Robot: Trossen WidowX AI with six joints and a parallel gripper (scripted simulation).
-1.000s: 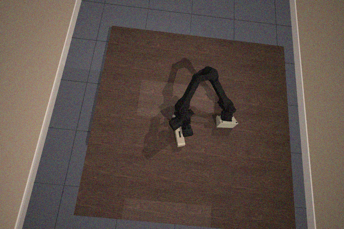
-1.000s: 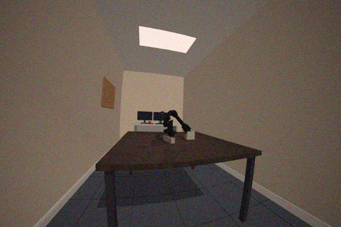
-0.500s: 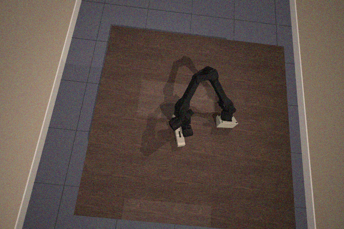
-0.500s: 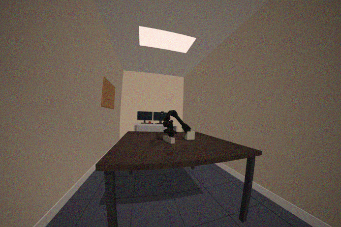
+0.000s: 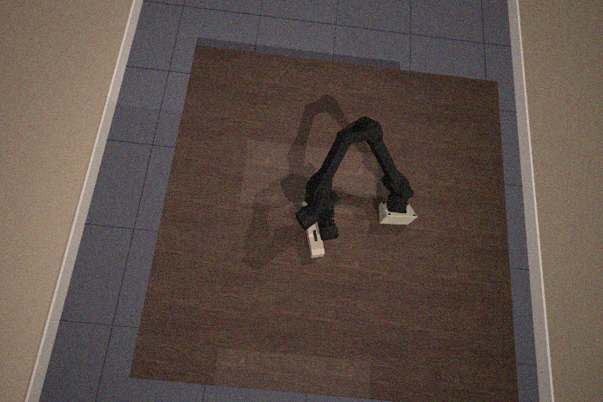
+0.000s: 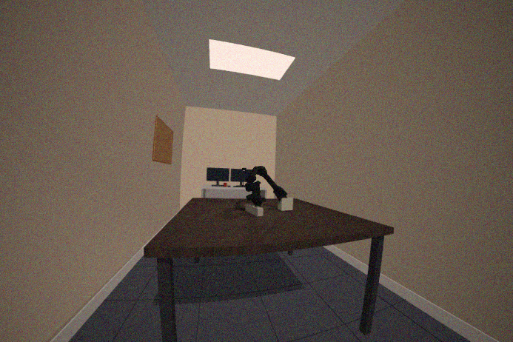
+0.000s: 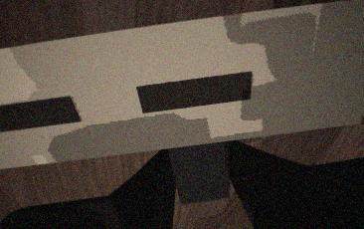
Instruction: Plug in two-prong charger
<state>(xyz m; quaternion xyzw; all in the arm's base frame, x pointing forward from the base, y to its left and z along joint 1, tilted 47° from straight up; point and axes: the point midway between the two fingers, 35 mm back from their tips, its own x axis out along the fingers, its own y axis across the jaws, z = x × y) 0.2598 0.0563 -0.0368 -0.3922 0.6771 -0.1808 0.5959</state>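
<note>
My gripper tip is 2 cm short of the black two-prong charger, 1 cm to the right of it and 1 cm below it.
</note>
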